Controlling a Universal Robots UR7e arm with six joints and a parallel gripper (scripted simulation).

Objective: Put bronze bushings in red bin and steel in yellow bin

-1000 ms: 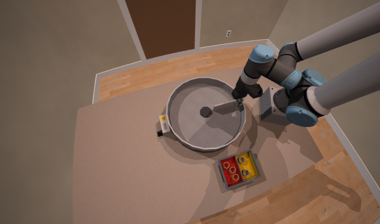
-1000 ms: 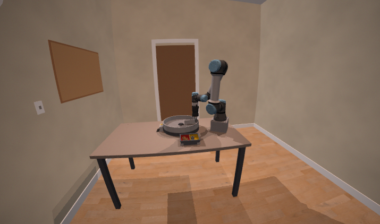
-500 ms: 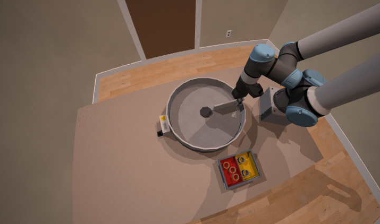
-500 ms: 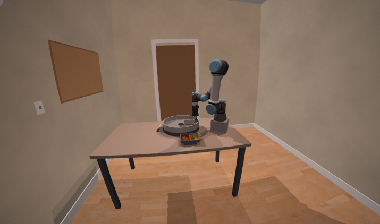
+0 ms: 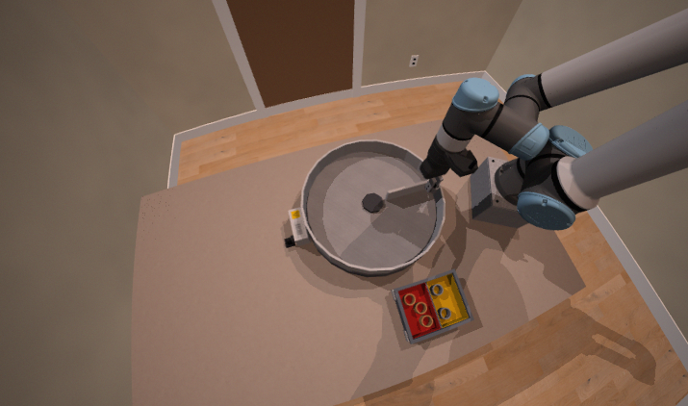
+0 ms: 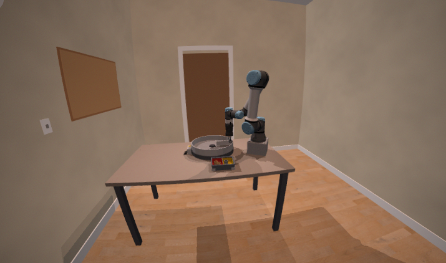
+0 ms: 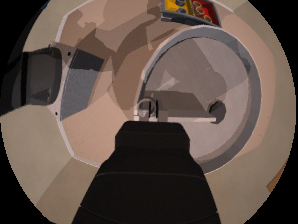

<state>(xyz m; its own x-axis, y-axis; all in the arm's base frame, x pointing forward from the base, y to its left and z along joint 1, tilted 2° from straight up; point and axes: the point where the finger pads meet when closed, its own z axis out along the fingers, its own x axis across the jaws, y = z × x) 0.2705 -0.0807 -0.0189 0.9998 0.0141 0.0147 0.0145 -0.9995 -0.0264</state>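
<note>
The red bin lies 11 cm ahead of my hand, 31 cm to the left of it and 8 cm below it. Also, from my hand: turntable 18 cm ahead, 2 cm to the right, 5 cm below.
</note>
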